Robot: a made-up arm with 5 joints.
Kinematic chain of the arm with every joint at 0, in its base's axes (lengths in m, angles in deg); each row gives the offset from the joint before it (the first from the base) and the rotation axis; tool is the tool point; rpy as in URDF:
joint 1: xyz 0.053 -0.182 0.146 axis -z
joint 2: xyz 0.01 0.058 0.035 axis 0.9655 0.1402 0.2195
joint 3: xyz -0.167 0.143 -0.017 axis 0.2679 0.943 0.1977
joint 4: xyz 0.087 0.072 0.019 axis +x
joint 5: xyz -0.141 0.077 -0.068 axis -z
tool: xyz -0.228 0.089 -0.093 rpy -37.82 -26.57 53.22
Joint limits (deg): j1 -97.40..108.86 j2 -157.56..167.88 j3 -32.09..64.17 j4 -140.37..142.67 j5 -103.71..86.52
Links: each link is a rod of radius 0.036 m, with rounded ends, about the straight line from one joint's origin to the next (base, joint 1, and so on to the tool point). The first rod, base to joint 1, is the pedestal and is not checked.
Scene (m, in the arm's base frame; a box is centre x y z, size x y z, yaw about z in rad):
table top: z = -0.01
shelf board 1: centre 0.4 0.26 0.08 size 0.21 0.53 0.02 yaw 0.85
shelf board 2: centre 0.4 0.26 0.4 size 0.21 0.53 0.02 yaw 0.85
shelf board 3: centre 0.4 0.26 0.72 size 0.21 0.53 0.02 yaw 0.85
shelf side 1: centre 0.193 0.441 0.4 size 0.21 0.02 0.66 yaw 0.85
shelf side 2: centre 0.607 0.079 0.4 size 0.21 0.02 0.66 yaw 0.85
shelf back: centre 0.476 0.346 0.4 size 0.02 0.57 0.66 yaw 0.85
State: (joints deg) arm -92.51 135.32 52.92 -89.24 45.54
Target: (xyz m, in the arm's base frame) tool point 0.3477 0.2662 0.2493
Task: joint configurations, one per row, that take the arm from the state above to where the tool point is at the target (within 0.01 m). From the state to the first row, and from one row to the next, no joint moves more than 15 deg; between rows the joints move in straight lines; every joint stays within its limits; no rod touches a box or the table.
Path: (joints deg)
1: -78.89 130.86 44.42 -87.91 49.64
2: -65.26 126.41 35.92 -86.59 53.74
3: -51.64 121.95 27.42 -85.26 57.83
4: -38.01 117.50 18.92 -83.93 61.93
5: -24.39 113.04 10.42 -82.61 66.03
6: -10.76 108.59 1.91 -81.28 70.13
7: 2.86 104.13 -6.59 -79.95 74.23
8: 16.48 99.67 -15.09 -78.63 78.32
9: 30.11 95.22 -23.59 -77.30 82.42
10: 43.73 90.76 -32.09 -75.98 86.52
11: 50.32 79.83 -23.51 -66.16 81.52
12: 56.90 68.90 -14.94 -56.33 76.52
13: 63.49 57.97 -6.36 -46.51 71.52

